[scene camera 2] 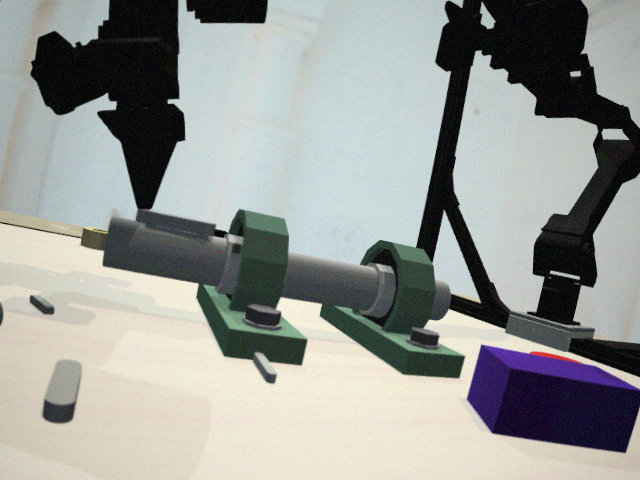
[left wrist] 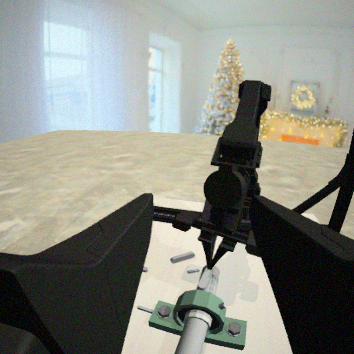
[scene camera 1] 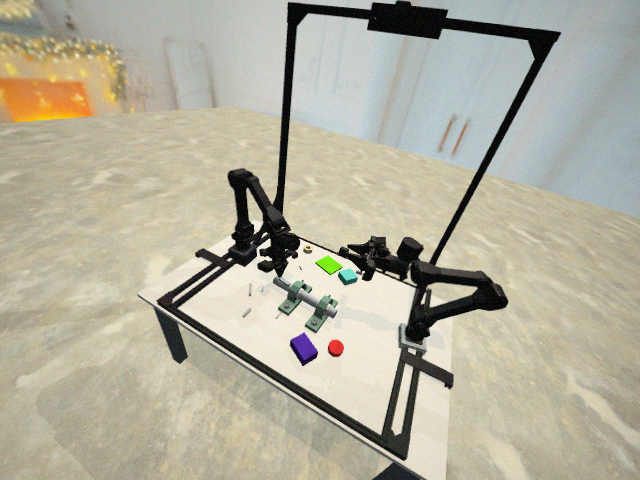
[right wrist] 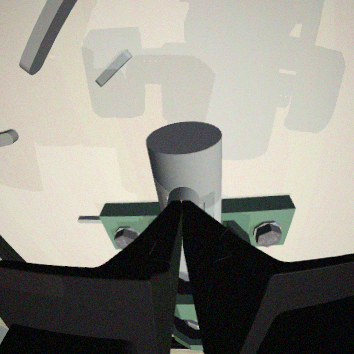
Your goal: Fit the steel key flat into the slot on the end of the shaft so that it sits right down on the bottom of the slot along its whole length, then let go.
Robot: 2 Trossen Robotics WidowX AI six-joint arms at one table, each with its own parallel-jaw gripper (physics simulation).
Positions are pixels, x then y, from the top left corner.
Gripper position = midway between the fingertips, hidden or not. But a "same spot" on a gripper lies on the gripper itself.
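I can see my right gripper in scene camera 2 (144, 209), and the right wrist view (180, 208) shows it as well. Scene camera 1 and the left wrist view show my right gripper too, and on that gripper (scene camera 1: 279, 267) is the same spot as (left wrist: 201, 239).
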